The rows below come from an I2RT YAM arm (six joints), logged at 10 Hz.
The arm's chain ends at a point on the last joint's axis. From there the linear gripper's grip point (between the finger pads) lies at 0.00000 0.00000 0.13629 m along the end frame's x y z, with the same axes.
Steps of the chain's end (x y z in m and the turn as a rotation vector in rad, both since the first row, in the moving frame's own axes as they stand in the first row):
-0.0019 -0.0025 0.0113 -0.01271 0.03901 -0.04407
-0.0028 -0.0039 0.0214 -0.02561 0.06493 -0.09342
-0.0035 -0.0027 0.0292 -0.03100 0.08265 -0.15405
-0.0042 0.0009 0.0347 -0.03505 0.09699 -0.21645
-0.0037 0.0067 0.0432 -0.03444 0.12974 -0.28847
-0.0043 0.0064 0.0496 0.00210 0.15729 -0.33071
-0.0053 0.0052 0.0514 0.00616 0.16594 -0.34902
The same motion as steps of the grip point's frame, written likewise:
0.0035 -0.0009 0.0112 -0.01271 0.03901 -0.04407
0.0062 -0.0008 0.0211 -0.02561 0.06493 -0.09342
0.0080 0.0006 0.0287 -0.03100 0.08265 -0.15405
0.0094 0.0042 0.0340 -0.03505 0.09699 -0.21645
0.0144 0.0088 0.0420 -0.03444 0.12974 -0.28847
0.0166 0.0026 0.0479 0.00210 0.15729 -0.33071
0.0166 0.0005 0.0495 0.00616 0.16594 -0.34902

